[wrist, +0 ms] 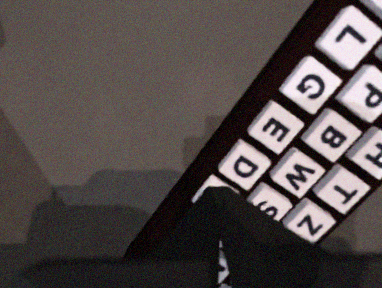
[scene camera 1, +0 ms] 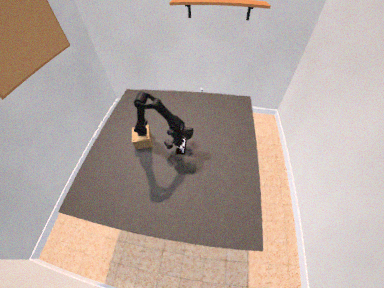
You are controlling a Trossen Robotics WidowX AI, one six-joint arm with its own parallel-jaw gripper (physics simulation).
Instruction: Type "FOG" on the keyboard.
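Places are measured from the arm's base along level axes (x ahead, y left, z up), in metres.
Pixels of known places: gripper, fingertip midpoint: (wrist: 216,196) (scene camera 1: 178,146); arm's base, origin of the base link: (scene camera 1: 142,132).
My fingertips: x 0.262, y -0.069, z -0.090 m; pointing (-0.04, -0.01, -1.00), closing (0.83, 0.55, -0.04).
Observation:
Ahead of a thing's pixels: the offset from my fingertips to its top centre. Level surfaces: height alone.
The keyboard {0.020 m ahead, 0.039 m left, 0.003 m up} (scene camera 1: 182,146) (wrist: 262,85) has a dark frame and white keys; it slants across the right of the wrist view. The G key {0.002 m ahead, 0.054 m left, 0.003 m up} (wrist: 311,85) shows at upper right, between the L key {0.003 m ahead, 0.072 m left, 0.003 m up} (wrist: 348,37) and the E key {0.002 m ahead, 0.036 m left, 0.003 m up} (wrist: 275,127). The D key {0.001 m ahead, 0.017 m left, 0.003 m up} (wrist: 245,166) is lower left of E. My gripper (scene camera 1: 178,142) (wrist: 216,196) is shut and empty, over the keyboard. Its dark fingertips partly cover a key (wrist: 206,188) beside D, whose letter is hidden, and the S key's edge. Whether they touch is unclear. Keys F and O cannot be made out.
The W key {0.019 m ahead, 0.026 m left, 0.003 m up} (wrist: 296,172), B key {0.020 m ahead, 0.044 m left, 0.003 m up} (wrist: 331,135), T key {0.038 m ahead, 0.029 m left, 0.003 m up} (wrist: 342,189), Z key {0.037 m ahead, 0.011 m left, 0.003 m up} (wrist: 310,221) and P key {0.021 m ahead, 0.062 m left, 0.003 m up} (wrist: 370,95) lie nearby. The arm's wooden base block (scene camera 1: 142,138) stands left of the keyboard on the dark mat {0.013 m down} (scene camera 1: 215,210). Arm shadows fall across the mat.

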